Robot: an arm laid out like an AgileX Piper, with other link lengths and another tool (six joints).
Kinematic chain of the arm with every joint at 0, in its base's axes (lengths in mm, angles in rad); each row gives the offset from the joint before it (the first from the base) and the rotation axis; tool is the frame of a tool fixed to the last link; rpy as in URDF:
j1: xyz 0 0 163.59 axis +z
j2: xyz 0 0 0 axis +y
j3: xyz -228.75 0 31.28 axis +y
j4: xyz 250.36 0 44.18 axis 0.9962 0 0.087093
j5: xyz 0 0 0 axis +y
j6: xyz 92.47 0 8.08 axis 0.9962 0 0.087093
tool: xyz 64.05 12 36.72 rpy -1.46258 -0.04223 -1.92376
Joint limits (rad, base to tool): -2.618..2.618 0..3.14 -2.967..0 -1.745..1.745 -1.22..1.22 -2.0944..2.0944
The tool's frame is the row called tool.
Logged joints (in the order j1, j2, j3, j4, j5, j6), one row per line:
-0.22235 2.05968 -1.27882 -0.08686 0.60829 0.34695
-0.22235 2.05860 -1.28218 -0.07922 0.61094 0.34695
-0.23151 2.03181 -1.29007 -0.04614 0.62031 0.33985
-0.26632 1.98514 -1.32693 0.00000 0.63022 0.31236
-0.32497 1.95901 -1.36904 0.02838 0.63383 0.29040
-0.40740 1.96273 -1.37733 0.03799 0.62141 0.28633
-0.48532 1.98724 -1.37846 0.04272 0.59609 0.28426
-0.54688 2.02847 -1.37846 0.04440 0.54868 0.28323
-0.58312 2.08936 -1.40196 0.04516 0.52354 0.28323
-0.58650 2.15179 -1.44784 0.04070 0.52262 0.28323
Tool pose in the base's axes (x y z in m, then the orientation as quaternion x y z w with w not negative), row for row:
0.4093 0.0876 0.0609 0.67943 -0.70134 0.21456 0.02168
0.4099 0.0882 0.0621 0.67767 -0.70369 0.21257 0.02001
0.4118 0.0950 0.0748 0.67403 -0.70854 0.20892 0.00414
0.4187 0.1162 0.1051 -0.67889 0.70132 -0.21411 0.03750
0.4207 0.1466 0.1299 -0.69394 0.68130 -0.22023 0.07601
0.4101 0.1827 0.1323 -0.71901 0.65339 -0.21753 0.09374
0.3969 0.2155 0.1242 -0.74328 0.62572 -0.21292 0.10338
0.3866 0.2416 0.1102 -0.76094 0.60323 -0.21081 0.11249
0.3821 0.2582 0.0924 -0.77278 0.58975 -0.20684 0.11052
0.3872 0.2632 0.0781 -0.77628 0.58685 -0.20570 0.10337
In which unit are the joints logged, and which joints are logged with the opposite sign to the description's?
The joints are logged in radians. Opposite sign: j1.
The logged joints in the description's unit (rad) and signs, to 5 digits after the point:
0.22235 2.05968 -1.27882 -0.08686 0.60829 0.34695
0.22235 2.05860 -1.28218 -0.07922 0.61094 0.34695
0.23151 2.03181 -1.29007 -0.04614 0.62031 0.33985
0.26632 1.98514 -1.32693 0.00000 0.63022 0.31236
0.32497 1.95901 -1.36904 0.02838 0.63383 0.29040
0.40740 1.96273 -1.37733 0.03799 0.62141 0.28633
0.48532 1.98724 -1.37846 0.04272 0.59609 0.28426
0.54688 2.02847 -1.37846 0.04440 0.54868 0.28323
0.58312 2.08936 -1.40196 0.04516 0.52354 0.28323
0.58650 2.15179 -1.44784 0.04070 0.52262 0.28323

